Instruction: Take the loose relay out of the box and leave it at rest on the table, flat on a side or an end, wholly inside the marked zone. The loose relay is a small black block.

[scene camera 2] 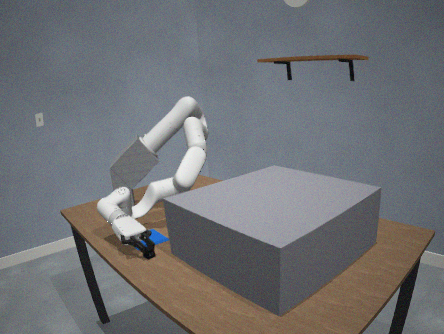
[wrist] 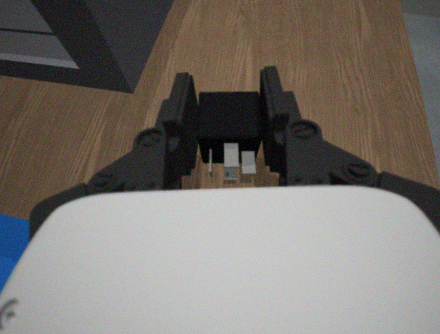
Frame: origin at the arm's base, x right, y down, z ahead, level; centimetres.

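Where they show: gripper, between the fingertips: [scene camera 2: 149, 248] [wrist: 227, 95]; arm's base, origin of its link: [scene camera 2: 147, 147].
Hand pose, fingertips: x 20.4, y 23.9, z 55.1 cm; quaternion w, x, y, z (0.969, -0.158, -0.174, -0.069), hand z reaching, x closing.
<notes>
Each offset is from my fingertips to the centre of the thing. "spot": to the spot under its first point. Level surfaces: height alone.
The loose relay {dx +0.6, dy +1.9, dz -1.4 cm} [wrist: 230, 117], a small black block with light metal pins pointing toward the palm, is between the two fingers in the wrist view. My gripper [wrist: 227, 95] [scene camera 2: 149, 254] is shut on it, beside the box on the table's near left side. In the scene view the relay is hard to tell from the black fingers. The marked zone, a blue patch {spot: dx -8.0, dy +3.5, dz -14.6 cm} [scene camera 2: 158, 237] [wrist: 12, 242], lies behind the fingers in the scene view and at the lower left in the wrist view, partly hidden by the gripper. The relay is outside it there. The height above the table is hard to tell.
The large grey box {dx -36.7, dy -6.5, dz +21.5 cm} [scene camera 2: 225, 250] [wrist: 131, 40] stands on the table {dy +3.7 cm} [scene camera 2: 345, 295] [wrist: 350, 65] to the right of the gripper in the scene view. Its open side shows at the upper left in the wrist view. The table's edge runs along the right of the wrist view.
</notes>
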